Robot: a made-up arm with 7 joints. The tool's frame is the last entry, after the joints.
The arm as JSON. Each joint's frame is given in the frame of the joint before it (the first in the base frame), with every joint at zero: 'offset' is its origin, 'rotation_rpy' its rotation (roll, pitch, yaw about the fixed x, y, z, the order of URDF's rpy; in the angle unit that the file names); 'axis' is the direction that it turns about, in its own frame. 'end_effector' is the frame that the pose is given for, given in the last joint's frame.
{
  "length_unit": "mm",
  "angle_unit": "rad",
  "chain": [
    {
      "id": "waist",
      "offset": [
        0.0,
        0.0,
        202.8
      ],
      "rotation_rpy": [
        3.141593,
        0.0,
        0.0
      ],
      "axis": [
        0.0,
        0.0,
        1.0
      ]
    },
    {
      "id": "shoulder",
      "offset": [
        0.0,
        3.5,
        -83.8
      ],
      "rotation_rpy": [
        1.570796,
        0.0,
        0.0
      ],
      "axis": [
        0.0,
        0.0,
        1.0
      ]
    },
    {
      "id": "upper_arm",
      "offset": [
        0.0,
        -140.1,
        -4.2
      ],
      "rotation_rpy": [
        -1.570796,
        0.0,
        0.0
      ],
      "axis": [
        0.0,
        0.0,
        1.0
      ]
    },
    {
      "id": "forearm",
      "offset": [
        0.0,
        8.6,
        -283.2
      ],
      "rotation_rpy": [
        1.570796,
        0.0,
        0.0
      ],
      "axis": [
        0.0,
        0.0,
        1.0
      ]
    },
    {
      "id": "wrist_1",
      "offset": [
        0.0,
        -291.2,
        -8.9
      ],
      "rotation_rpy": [
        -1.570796,
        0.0,
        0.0
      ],
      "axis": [
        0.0,
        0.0,
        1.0
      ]
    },
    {
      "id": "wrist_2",
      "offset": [
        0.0,
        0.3,
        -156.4
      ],
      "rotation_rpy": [
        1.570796,
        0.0,
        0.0
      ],
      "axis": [
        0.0,
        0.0,
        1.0
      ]
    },
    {
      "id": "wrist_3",
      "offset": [
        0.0,
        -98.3,
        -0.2
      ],
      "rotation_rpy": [
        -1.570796,
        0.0,
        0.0
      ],
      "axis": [
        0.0,
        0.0,
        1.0
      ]
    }
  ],
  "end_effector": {
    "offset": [
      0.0,
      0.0,
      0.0
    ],
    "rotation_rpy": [
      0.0,
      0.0,
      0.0
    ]
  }
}
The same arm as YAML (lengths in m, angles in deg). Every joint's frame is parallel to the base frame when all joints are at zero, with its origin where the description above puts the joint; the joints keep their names.
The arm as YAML. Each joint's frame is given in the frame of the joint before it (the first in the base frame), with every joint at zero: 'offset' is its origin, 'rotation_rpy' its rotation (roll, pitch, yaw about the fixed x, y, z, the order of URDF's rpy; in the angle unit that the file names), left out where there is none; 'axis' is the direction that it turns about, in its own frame. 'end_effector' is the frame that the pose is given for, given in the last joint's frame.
length_unit: m
angle_unit: deg
chain:
  - id: waist
    offset: [0.0, 0.0, 0.2028]
    axis: [0.0, 0.0, -1.0]
  - id: shoulder
    offset: [0.0, -0.0035, 0.0838]
    axis: [0.0, 1.0, 0.0]
  - id: upper_arm
    offset: [0.0, -0.0042, 0.1401]
    axis: [0.0, 0.0, -1.0]
  - id: forearm
    offset: [0.0, -0.0086, 0.2832]
    axis: [0.0, 1.0, 0.0]
  - id: wrist_1
    offset: [0.0, -0.0089, 0.2912]
    axis: [0.0, 0.0, -1.0]
  - id: wrist_2
    offset: [0.0, -0.0003, 0.1564]
    axis: [0.0, 1.0, 0.0]
  - id: wrist_3
    offset: [0.0, -0.0002, 0.0983]
    axis: [0.0, 0.0, -1.0]
end_effector:
  offset: [0.0, 0.0, 0.0]
  rotation_rpy: [-180.0, 0.0, 0.0]

